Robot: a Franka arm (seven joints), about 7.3 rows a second.
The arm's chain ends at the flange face. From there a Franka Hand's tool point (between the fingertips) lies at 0.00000 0.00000 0.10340 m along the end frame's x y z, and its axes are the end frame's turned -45 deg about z.
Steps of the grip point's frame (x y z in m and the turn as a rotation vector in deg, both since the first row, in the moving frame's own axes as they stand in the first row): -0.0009 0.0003 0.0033 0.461 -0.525 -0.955; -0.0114 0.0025 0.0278 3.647 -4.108 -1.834; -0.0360 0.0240 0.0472 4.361 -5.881 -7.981; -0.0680 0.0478 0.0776 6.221 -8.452 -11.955; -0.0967 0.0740 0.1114 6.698 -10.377 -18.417; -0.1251 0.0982 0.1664 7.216 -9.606 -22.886; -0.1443 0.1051 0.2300 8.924 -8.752 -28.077
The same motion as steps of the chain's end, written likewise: 0.0008 0.0008 0.0033 -0.045 -0.697 -0.955; 0.0036 0.0091 0.0283 -0.326 -5.484 -1.834; 0.0044 0.0396 0.0480 -1.075 -7.242 -7.981; 0.0039 0.0771 0.0793 -1.578 -10.375 -11.955; 0.0045 0.1127 0.1138 -2.601 -12.074 -18.417; 0.0011 0.1507 0.1686 -1.690 -11.895 -22.886; -0.0062 0.1712 0.2324 0.122 -12.499 -28.077
